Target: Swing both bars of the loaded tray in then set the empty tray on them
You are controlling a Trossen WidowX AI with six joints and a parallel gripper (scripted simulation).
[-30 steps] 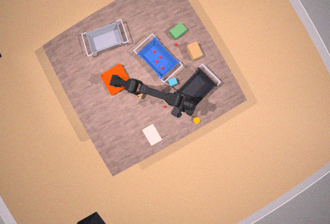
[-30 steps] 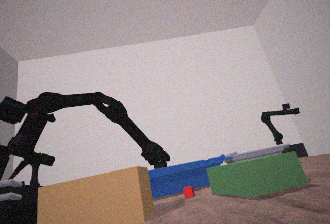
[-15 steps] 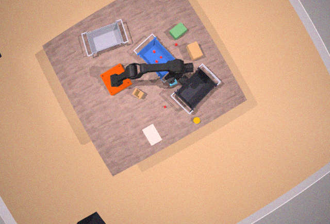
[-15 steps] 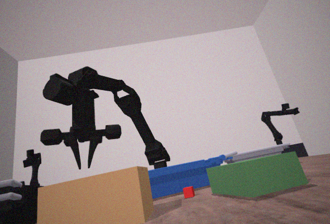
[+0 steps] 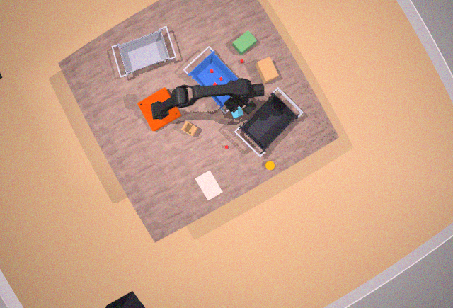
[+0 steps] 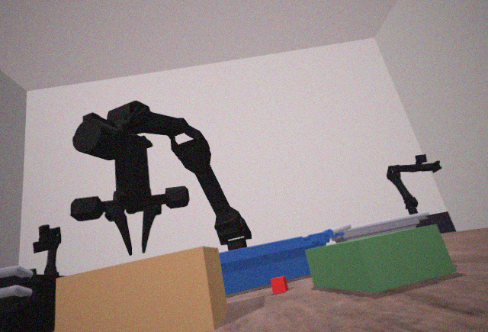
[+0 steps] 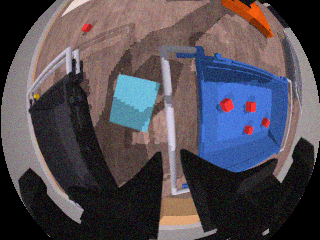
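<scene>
Now: the cyan block 40 mm behind my gripper tip, 40 mm to the right of it and 60 mm below it. The rest, counted from my gripper tip: small box: 310 mm behind, 30 mm to the left, 70 mm below; then tan block: 240 mm ahead, 70 mm to the left, 60 mm below; then red block: 160 mm ahead, 200 mm to the left, 80 mm below.
</scene>
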